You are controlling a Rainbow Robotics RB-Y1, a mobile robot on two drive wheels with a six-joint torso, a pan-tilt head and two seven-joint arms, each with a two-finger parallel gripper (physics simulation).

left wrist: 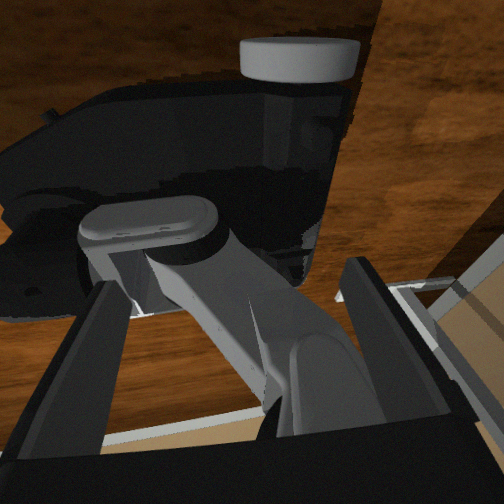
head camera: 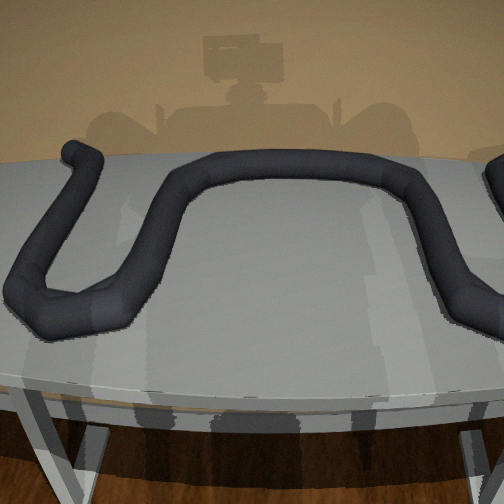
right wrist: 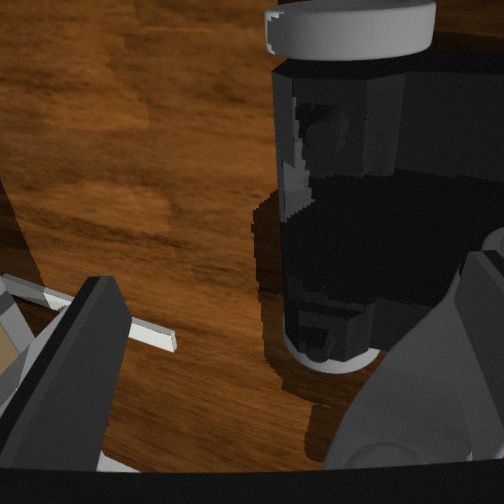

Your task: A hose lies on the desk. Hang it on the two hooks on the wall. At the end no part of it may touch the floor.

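Note:
A thick dark hose [head camera: 295, 167] lies in a wavy line on the grey desk [head camera: 270, 300] in the head view. One end [head camera: 75, 152] curls at the far left; the right part runs out of the picture. The wall hooks are not in view. My grippers do not show in the head view. In the left wrist view my left gripper [left wrist: 235, 305] is open and empty, pointing down at the wooden floor and the robot's base. In the right wrist view my right gripper [right wrist: 295, 305] is open and empty, also over the floor.
The tan wall [head camera: 250, 75] stands right behind the desk and carries the robot's shadow. The desk's grey legs [head camera: 50, 450] stand on the wooden floor [head camera: 250, 475]. A desk foot [right wrist: 145, 332] shows in the right wrist view, and desk frame parts [left wrist: 440, 310] in the left.

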